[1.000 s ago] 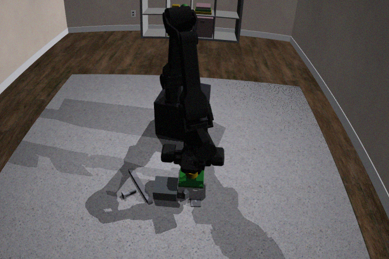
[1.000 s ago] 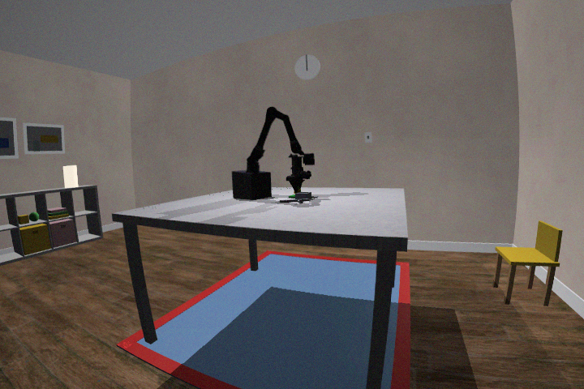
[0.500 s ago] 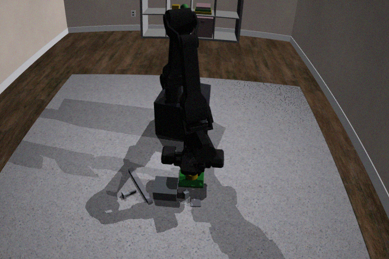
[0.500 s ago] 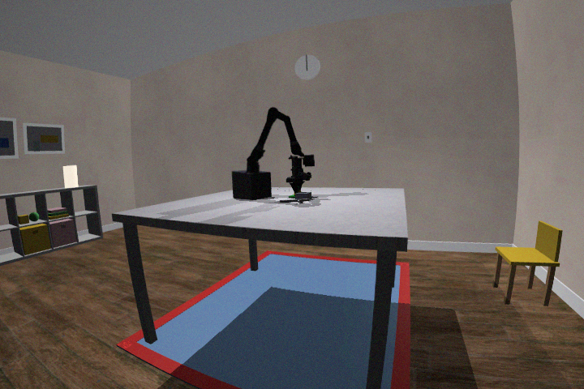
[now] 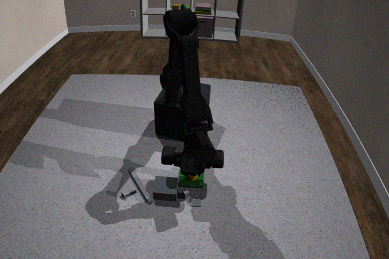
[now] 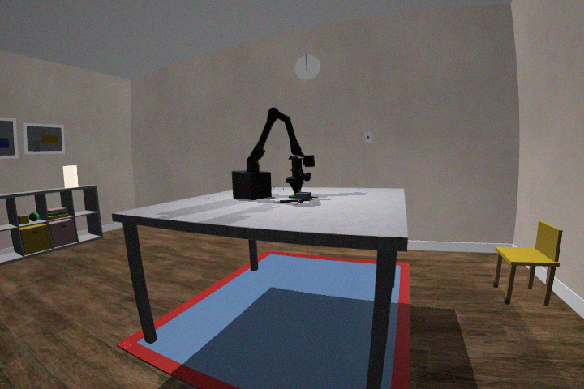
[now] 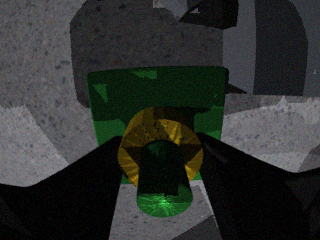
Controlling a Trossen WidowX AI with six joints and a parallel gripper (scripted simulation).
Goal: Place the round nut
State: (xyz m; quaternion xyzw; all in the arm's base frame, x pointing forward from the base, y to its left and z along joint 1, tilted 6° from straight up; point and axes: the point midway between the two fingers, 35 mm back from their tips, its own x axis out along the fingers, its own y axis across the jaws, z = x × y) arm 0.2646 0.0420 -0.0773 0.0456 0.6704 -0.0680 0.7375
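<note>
The small dark piece is 7 cm ahead of my hand, 4 cm below it and 3 cm to the right of it. The rest, counted from my hand: thin bar (17 cm to the right, 5 cm below, 2 cm ahead); small grey square (10 cm ahead, 5 cm below); grey block (9 cm to the right, 5 cm ahead, 3 cm below).
</note>
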